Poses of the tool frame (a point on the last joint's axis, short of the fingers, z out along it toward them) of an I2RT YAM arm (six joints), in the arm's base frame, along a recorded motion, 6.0 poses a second.
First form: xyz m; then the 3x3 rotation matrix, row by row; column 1 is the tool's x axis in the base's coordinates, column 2 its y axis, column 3 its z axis. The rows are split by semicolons.
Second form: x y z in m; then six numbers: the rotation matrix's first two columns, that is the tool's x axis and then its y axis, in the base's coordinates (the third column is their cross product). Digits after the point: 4 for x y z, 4 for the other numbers.
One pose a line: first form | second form
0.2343 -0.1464 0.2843; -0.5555 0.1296 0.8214; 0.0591 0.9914 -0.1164; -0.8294 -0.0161 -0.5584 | 0.2343 -0.1464 0.2843 -0.5555 0.0591 -0.8294 0.1296 0.9914 -0.0161
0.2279 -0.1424 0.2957; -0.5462 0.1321 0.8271; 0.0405 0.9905 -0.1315; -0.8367 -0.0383 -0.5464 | 0.2279 -0.1424 0.2957 -0.5462 0.0405 -0.8367 0.1321 0.9905 -0.0383
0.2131 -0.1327 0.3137; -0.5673 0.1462 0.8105; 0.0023 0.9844 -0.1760; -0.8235 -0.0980 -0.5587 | 0.2131 -0.1327 0.3137 -0.5673 0.0023 -0.8235 0.1462 0.9844 -0.0980
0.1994 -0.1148 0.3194; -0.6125 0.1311 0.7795; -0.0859 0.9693 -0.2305; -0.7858 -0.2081 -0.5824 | 0.1994 -0.1148 0.3194 -0.6125 -0.0859 -0.7858 0.1311 0.9693 -0.2081
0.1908 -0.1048 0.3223; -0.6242 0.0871 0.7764; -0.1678 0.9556 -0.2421; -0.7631 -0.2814 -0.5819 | 0.1908 -0.1048 0.3223 -0.6242 -0.1678 -0.7631 0.0871 0.9556 -0.2814
